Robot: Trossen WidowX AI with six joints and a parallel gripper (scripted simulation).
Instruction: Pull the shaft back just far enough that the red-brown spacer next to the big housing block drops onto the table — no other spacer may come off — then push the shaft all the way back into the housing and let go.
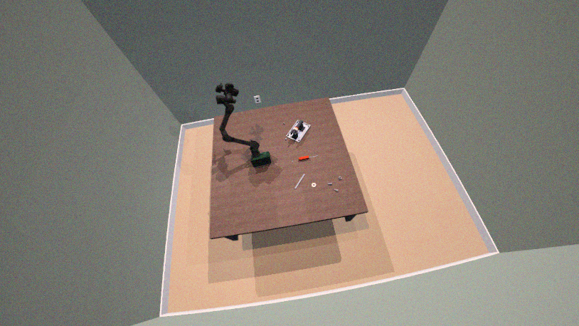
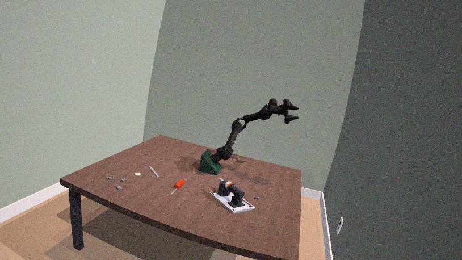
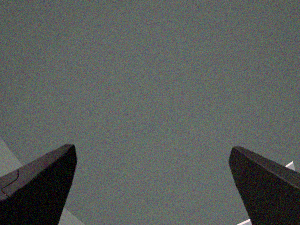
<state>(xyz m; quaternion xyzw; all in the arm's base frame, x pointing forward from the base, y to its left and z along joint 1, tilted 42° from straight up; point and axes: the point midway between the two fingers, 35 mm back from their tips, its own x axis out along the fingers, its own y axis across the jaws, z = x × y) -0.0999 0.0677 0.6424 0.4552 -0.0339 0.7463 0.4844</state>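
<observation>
Right now the shaft is 530 mm ahead of my gripper tip, 320 mm to the right of it and 420 mm below it. From my gripper tip the other things lie so: red-brown spacer: 540 mm ahead, 310 mm to the right, 420 mm below; orange-handled screwdriver: 580 mm ahead, 610 mm to the right, 490 mm below.
</observation>
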